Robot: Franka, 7 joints.
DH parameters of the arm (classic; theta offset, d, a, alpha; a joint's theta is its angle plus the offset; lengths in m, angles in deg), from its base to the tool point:
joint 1: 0 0.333 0 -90
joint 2: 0 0 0 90
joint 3: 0 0.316 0.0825 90
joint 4: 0 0 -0.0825 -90
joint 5: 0 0.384 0 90
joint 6: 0 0 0.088 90
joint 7: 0 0.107 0 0
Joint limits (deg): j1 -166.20..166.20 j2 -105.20..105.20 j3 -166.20..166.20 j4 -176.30..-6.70 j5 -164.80..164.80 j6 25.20..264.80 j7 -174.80..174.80
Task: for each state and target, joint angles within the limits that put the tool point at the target. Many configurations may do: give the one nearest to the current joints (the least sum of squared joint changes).
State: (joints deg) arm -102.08 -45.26 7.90 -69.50 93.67 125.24 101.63
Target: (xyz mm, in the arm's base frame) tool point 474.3 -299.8 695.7
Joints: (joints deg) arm -81.15 -11.24 40.02 -102.76 91.30 121.50 101.63
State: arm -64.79 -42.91 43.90 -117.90 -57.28 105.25 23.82
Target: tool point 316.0 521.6 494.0
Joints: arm -46.80 -59.48 88.97 -106.30 -56.38 117.66 23.82
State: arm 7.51 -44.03 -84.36 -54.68 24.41 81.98 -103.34
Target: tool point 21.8 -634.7 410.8
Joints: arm 35.04 -63.02 -103.35 -82.68 18.34 81.62 -103.34
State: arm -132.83 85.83 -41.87 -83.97 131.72 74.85 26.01
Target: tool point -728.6 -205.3 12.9
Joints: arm -145.57 90.24 -46.01 -55.73 141.24 97.13 26.01
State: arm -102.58 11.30 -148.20 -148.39 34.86 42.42 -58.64
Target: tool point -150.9 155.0 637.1
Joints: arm -96.49 45.40 -163.98 -123.43 35.73 27.93 -58.64
